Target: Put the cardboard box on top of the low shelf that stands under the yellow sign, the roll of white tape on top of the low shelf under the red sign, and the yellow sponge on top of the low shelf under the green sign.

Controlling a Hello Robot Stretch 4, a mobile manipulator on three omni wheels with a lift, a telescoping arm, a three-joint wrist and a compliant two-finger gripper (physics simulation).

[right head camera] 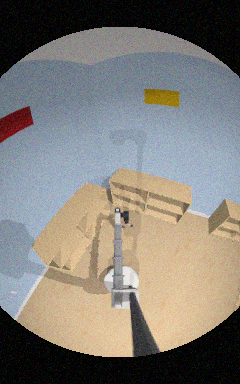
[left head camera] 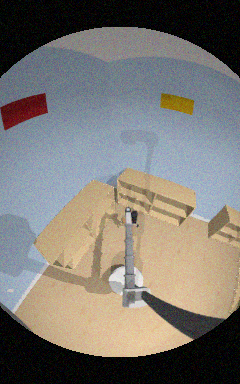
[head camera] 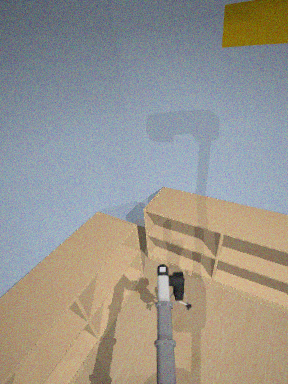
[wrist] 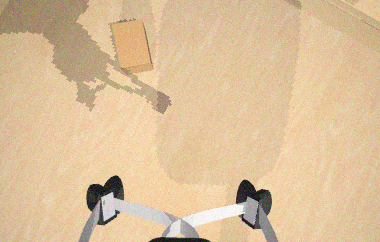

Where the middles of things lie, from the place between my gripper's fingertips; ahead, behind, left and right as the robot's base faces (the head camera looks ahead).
Now: the cardboard box (wrist: pixel 134 56) 24 cm below my hand, 24 cm ahead of it and 10 cm to the left of it.
